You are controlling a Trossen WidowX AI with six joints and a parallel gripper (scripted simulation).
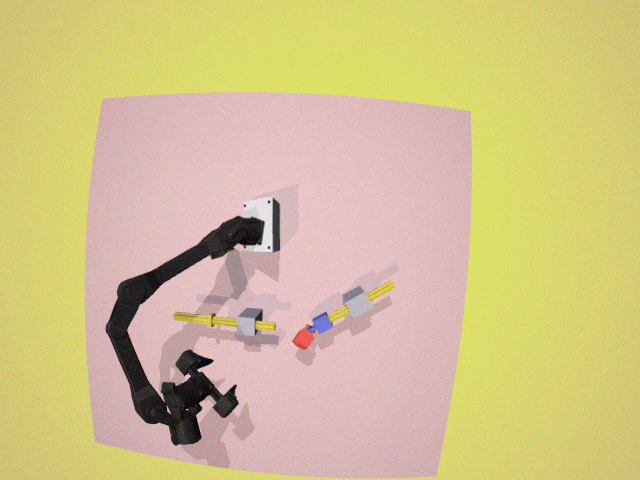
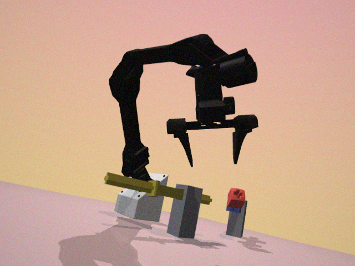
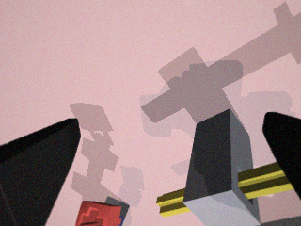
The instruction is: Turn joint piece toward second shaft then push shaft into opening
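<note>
Right now my gripper tip is 13 cm past the red joint piece, 19 cm to the right of it and 5 cm above it.
</note>
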